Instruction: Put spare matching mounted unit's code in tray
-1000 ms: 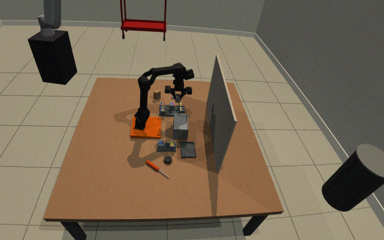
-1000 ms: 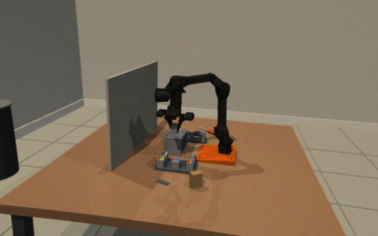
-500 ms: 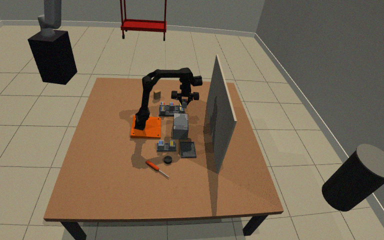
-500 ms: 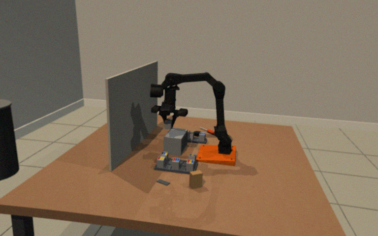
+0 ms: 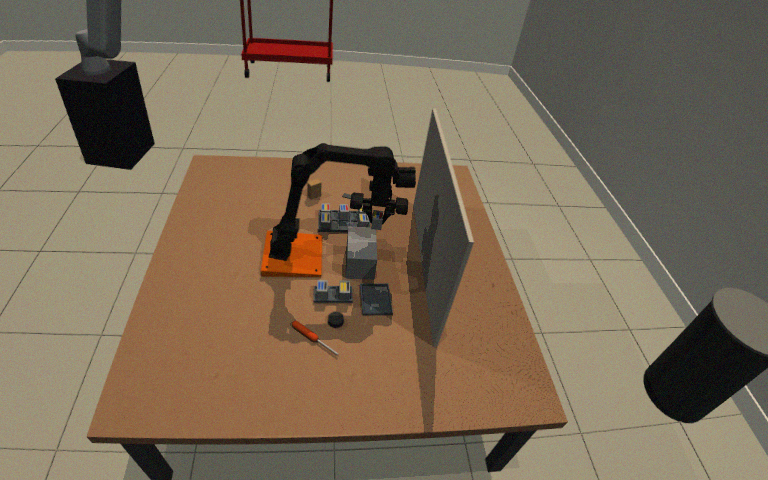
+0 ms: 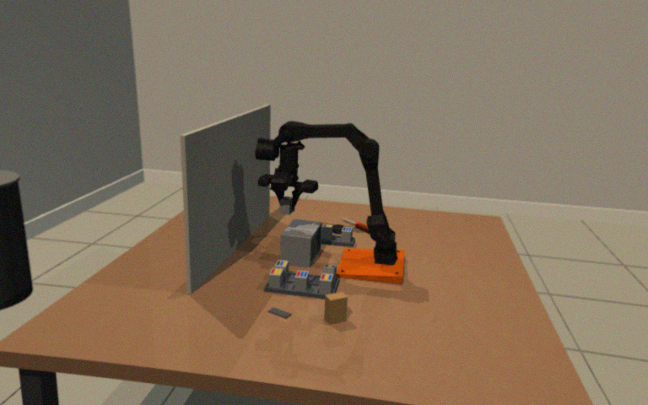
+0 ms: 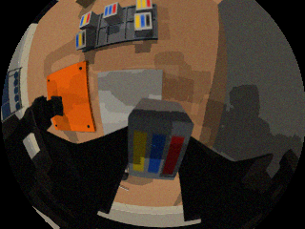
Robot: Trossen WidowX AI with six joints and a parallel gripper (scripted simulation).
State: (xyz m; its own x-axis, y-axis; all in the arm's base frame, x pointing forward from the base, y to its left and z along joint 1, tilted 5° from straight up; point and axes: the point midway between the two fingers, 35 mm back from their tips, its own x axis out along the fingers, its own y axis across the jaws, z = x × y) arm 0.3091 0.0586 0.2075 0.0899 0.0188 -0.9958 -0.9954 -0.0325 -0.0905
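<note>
The dark grey tray is 19 cm to the right of my gripper tip, 17 cm below it and 3 cm ahead of it. From my gripper tip the other things lie so: grey mounted unit 12 cm below, 4 cm behind, 2 cm to the right; tall grey panel 19 cm ahead, 5 cm above; grey spare 2 cm above.
</note>
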